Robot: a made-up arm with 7 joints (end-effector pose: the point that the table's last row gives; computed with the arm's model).
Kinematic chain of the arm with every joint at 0, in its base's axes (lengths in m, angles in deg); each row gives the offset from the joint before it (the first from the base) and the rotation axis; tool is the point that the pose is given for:
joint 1: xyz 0 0 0.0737 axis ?
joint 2: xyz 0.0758 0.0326 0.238 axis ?
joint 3: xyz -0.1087 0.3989 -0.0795 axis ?
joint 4: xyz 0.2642 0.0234 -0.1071 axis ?
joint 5: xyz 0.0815 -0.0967 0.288 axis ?
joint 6: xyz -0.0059 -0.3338 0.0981 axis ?
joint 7: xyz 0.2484 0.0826 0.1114 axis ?
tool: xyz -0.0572 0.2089 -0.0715
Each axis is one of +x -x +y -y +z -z.
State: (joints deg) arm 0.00 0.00 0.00 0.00 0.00 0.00 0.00
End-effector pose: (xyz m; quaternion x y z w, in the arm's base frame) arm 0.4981 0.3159 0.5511 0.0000 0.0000 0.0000 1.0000
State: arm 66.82 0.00 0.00 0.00 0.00 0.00 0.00
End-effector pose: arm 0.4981 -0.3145 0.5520 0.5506 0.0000 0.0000 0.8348
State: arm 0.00 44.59 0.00 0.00 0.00 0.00 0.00
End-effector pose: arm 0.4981 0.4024 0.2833 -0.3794 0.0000 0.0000 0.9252
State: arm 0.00 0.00 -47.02 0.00 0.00 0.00 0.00
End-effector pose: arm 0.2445 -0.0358 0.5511 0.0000 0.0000 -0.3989 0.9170
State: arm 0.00 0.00 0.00 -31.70 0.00 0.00 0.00
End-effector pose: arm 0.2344 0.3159 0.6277 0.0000 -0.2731 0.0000 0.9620
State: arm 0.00 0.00 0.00 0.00 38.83 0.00 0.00
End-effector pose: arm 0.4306 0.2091 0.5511 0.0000 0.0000 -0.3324 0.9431
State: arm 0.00 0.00 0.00 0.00 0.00 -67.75 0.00
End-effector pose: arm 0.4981 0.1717 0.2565 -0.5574 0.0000 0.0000 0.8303
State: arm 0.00 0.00 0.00 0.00 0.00 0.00 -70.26
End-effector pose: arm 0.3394 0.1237 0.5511 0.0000 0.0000 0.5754 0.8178
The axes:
joint 1: +x
joint 2: -x
joint 3: +z
joint 4: +y
joint 5: -z
joint 6: +x
joint 7: -z

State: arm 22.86 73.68 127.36 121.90 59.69 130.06 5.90
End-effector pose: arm -0.1667 0.6621 -0.9759 -0.4283 0.2491 0.0070 0.8686
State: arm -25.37 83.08 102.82 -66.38 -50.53 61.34 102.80
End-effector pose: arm -0.1209 0.5391 -0.3350 -0.5099 0.5913 0.1371 0.6096
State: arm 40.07 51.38 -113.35 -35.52 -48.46 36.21 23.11
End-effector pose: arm -0.0658 0.1571 0.7296 -0.0683 -0.2691 -0.6093 0.7427
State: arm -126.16 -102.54 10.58 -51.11 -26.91 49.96 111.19
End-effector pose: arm 0.2983 0.6886 0.3329 0.2152 0.0163 -0.4222 0.8805
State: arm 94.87 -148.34 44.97 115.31 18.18 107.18 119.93
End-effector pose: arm 0.6986 -1.0186 0.1251 0.1087 0.4967 0.7742 0.3769
